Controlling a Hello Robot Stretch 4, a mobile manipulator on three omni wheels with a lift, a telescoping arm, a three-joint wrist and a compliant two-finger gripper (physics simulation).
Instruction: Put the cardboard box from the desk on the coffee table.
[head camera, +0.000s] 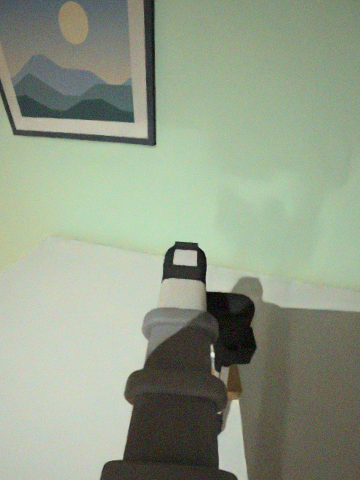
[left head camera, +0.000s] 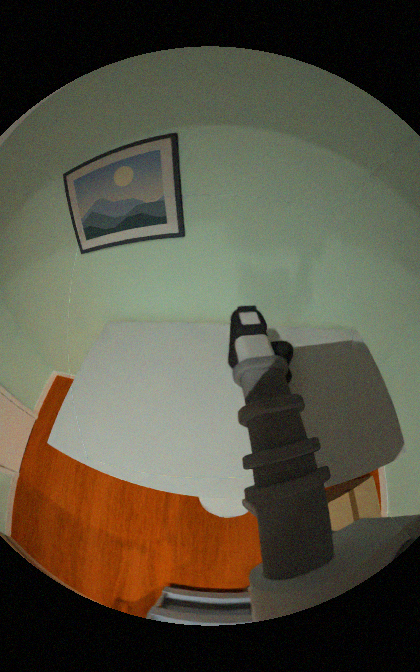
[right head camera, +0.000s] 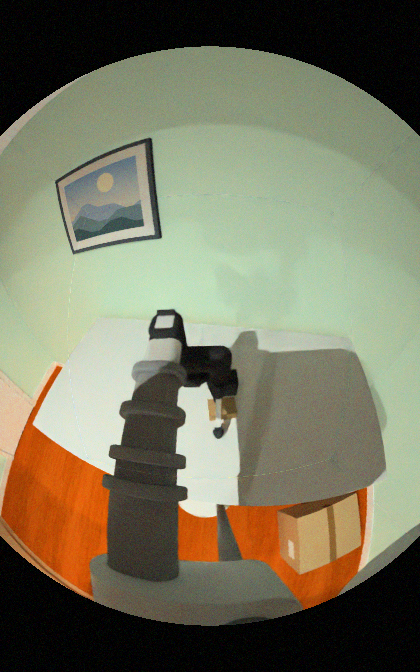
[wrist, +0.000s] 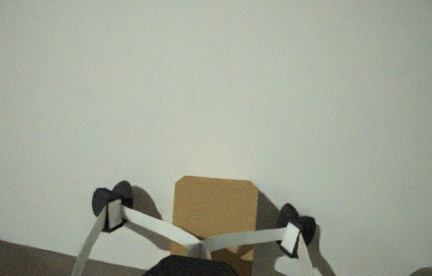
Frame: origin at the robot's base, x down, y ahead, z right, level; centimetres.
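Seen in the pictures: gripper, fingertip midpoint: (wrist: 203, 209).
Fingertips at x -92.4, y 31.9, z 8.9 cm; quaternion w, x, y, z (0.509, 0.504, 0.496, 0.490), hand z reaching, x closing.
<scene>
A point is followed by its place in that frame.
The small tan cardboard box (wrist: 215, 205) @(z 7.3, x -97.3, y 32.8 cm) (right head camera: 229, 408) (head camera: 233, 384) @(z 13.3, x -97.3, y 31.8 cm) is on the white desk (wrist: 215, 100) @(z -1.0, x -92.3, y 31.4 cm) (right head camera: 310, 430) (head camera: 75, 350) @(z -28.0, x -92.3, y 38.6 cm) (left head camera: 150, 410), partly hidden by my gripper. My gripper (wrist: 203, 209) @(z 8.9, x -92.4, y 31.9 cm) is open: in the wrist view one dark fingertip is left of the box and the other right of it, both apart from its sides. In the right head view one fingertip shows in front of the box. The lower part of the box is hidden behind the gripper body in the wrist view. The coffee table does not show in these views.
A large taped cardboard box (right head camera: 320, 535) (left head camera: 354, 505) stands on the orange wood floor (right head camera: 60, 480) (left head camera: 125, 530) at the desk's front right. A green wall rises behind the desk, with a framed mountain picture (head camera: 75, 75) @(z -36.4, x -154.1, y 88.0 cm) (left head camera: 125, 195) (right head camera: 107, 197) at the left.
</scene>
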